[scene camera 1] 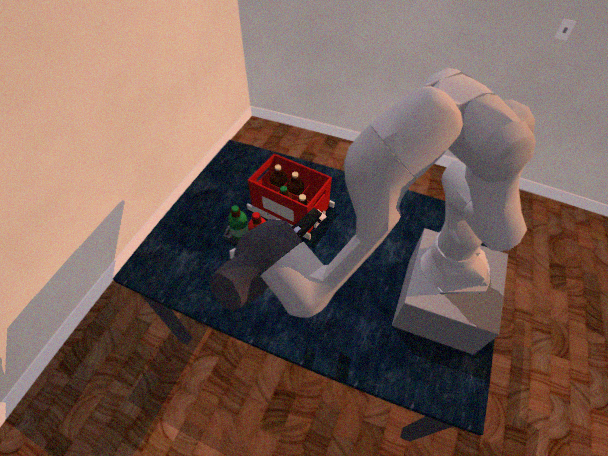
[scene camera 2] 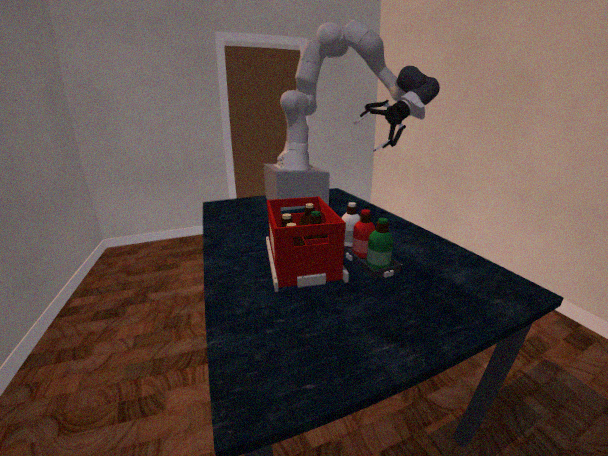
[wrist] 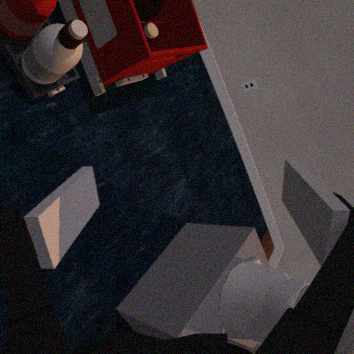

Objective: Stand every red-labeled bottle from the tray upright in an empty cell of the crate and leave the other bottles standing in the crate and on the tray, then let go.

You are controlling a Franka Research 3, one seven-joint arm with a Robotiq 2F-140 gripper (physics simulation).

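Observation:
A red bottle (scene camera 1: pixel 256 218) (scene camera 2: pixel 363 239) (wrist: pixel 25 17) with a red cap stands upright on the dark tray (scene camera 2: pixel 369 270), between a green bottle (scene camera 1: pixel 238 221) (scene camera 2: pixel 380 246) and a white bottle (scene camera 2: pixel 350 229) (wrist: pixel 47 57). The red crate (scene camera 1: pixel 255 191) (scene camera 2: pixel 310 260) (wrist: pixel 117 65) stands beside the tray and holds several upright bottles: dark ones with cream caps (scene camera 1: pixel 295 183) (scene camera 2: pixel 309 215) (wrist: pixel 151 30) and one with a green cap (scene camera 1: pixel 283 189) (scene camera 2: pixel 316 217). My gripper (scene camera 2: pixel 366 135) (wrist: pixel 186 182) is open and empty, tilted, high above the table. The arm hides the white bottle in scene camera 1.
White blocks (scene camera 2: pixel 311 280) (wrist: pixel 95 82) sit around the crate's base. The robot's pedestal (scene camera 1: pixel 445 320) (scene camera 2: pixel 297 185) (wrist: pixel 182 275) stands at the other end of the dark blue table (scene camera 1: pixel 300 345) (scene camera 2: pixel 310 345). A wall (scene camera 1: pixel 100 100) (scene camera 2: pixel 490 125) runs close along the table.

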